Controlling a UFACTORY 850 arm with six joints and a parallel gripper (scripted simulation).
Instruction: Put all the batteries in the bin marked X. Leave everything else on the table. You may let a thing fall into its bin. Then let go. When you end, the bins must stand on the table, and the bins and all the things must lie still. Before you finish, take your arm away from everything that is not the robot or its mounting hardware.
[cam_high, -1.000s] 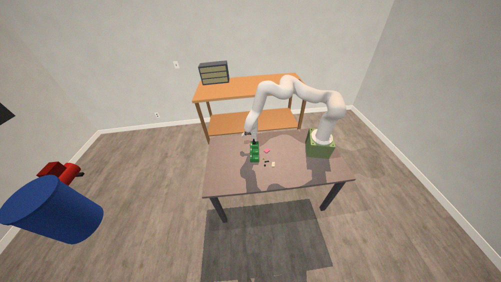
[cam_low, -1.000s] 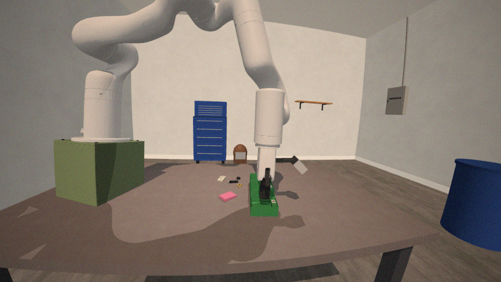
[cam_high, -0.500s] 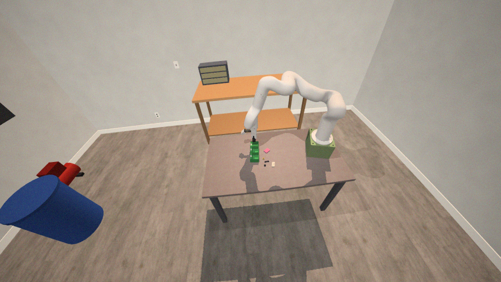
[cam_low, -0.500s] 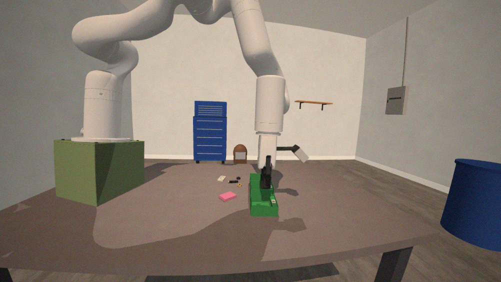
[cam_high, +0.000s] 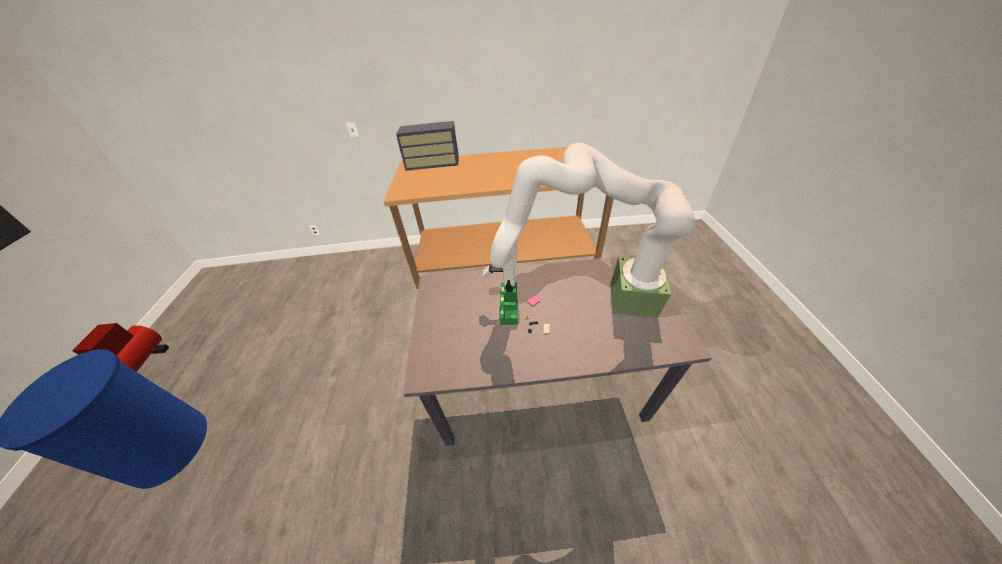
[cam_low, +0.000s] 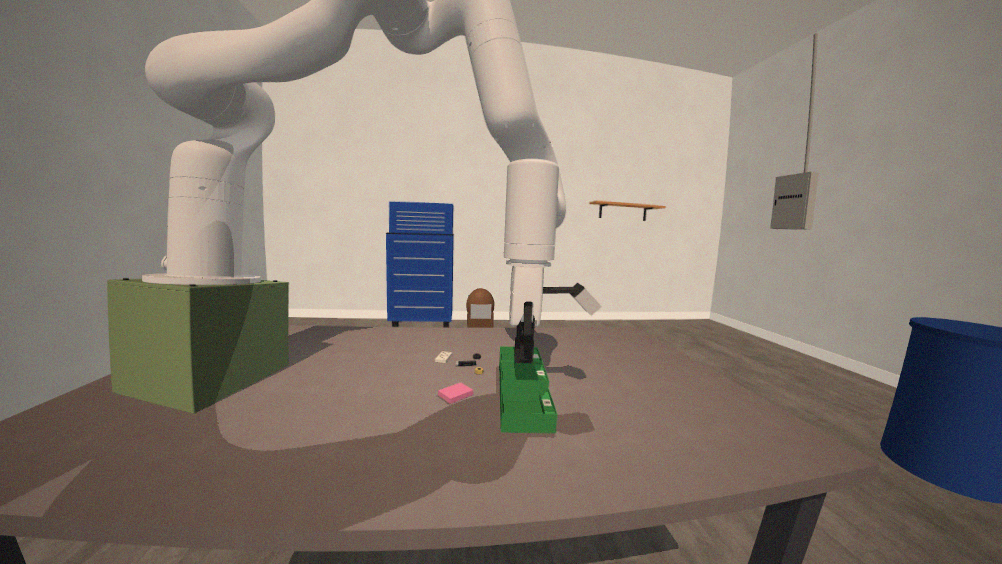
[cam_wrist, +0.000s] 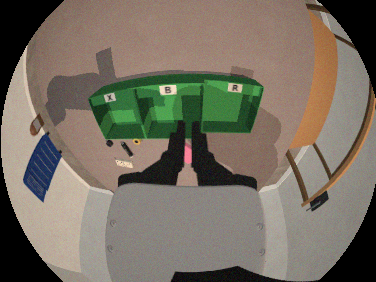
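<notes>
My hand is 10 mm short of the green bin, 20 mm to the right of it and 70 mm above it. Also, from my hand: pink block: 120 mm behind, 30 mm to the left, 90 mm below; yellow ring: 60 mm behind, 120 mm to the left, 90 mm below; black cylinder: 80 mm behind, 160 mm to the left, 90 mm below.
</notes>
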